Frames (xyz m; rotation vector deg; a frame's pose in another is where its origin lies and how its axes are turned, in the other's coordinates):
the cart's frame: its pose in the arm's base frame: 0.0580 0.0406 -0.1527 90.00 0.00 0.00
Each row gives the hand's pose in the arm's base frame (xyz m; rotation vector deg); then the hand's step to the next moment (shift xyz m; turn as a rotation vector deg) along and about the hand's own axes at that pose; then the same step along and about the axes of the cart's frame.
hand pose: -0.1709 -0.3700 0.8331 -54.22 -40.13 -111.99
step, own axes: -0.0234 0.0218 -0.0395 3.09 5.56 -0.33
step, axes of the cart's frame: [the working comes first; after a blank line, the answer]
step, axes of the arm's base frame: 0.0134 -0.0301 -0.0387 3.52 -4.37 3.02

0.0134 -0.0387 0.0301 3.52 3.02 4.37
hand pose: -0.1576 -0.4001 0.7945 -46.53 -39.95 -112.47
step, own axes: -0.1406 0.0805 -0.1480 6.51 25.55 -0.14
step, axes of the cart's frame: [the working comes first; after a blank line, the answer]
step, axes of the arm's base frame: 0.0871 -0.0735 -0.1875 19.67 -15.16 8.88

0.0871 -0.1875 0.0735 19.67 8.88 15.16
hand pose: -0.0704 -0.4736 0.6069 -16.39 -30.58 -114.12
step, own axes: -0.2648 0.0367 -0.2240 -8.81 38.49 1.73
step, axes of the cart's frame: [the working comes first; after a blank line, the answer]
step, axes of the arm's base frame: 0.1608 0.0841 -0.2978 38.15 -7.33 7.26

0.1608 -0.2978 -0.0841 38.15 7.26 7.33
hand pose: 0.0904 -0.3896 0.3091 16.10 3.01 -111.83
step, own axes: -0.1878 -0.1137 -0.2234 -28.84 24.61 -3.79
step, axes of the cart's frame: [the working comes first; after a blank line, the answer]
step, axes of the arm's base frame: 0.0023 0.2519 -0.1862 33.66 17.15 5.01

0.0023 -0.1862 -0.2519 33.66 5.01 -17.15
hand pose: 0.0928 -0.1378 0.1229 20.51 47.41 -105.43
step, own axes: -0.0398 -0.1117 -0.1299 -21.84 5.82 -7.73
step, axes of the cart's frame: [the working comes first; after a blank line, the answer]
step, axes of the arm's base frame: -0.1008 0.1414 -0.0280 13.32 19.16 5.11

-0.1008 -0.0280 -0.1414 13.32 5.11 -19.16
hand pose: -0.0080 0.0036 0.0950 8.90 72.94 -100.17
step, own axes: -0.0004 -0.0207 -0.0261 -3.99 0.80 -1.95
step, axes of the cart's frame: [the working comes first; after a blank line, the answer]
step, axes of the arm's base frame: -0.0253 0.0216 0.0025 2.03 3.94 0.87

-0.0253 0.0025 -0.0216 2.03 0.87 -3.94
